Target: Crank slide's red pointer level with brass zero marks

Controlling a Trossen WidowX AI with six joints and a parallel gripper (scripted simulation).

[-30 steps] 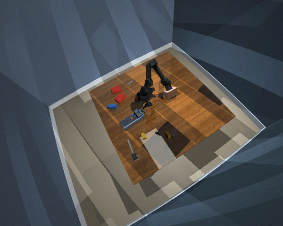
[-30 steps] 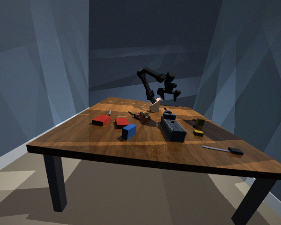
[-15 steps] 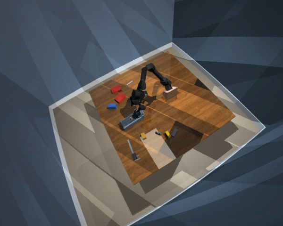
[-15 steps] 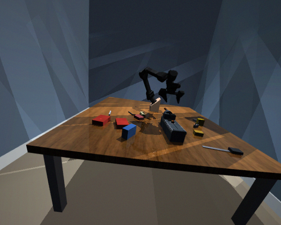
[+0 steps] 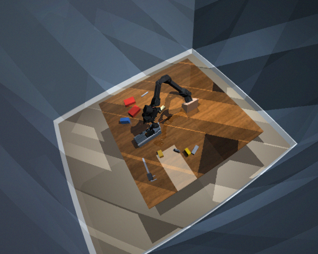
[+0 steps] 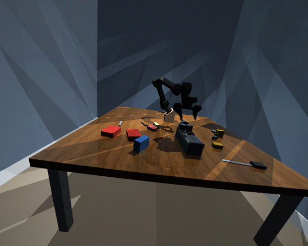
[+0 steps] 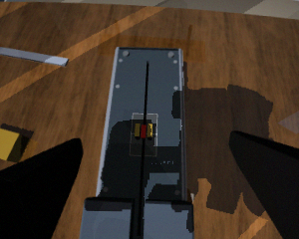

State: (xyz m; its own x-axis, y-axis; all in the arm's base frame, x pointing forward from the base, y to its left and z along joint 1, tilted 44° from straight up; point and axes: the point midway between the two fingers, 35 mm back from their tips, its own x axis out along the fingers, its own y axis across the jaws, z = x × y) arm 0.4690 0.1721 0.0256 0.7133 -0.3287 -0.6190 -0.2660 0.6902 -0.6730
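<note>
Now: gripper tip 15 cm past the brown crank handle, 5 cm above it and 2 cm to the left of it. The rest, counted from my gripper tip: pink block (24 cm to the right, 15 cm below, 14 cm behind); ochre block (23 cm to the left, 15 cm below, 2 cm behind); red pointer (8 cm below, 3 cm ahead, 2 cm to the left).
</note>
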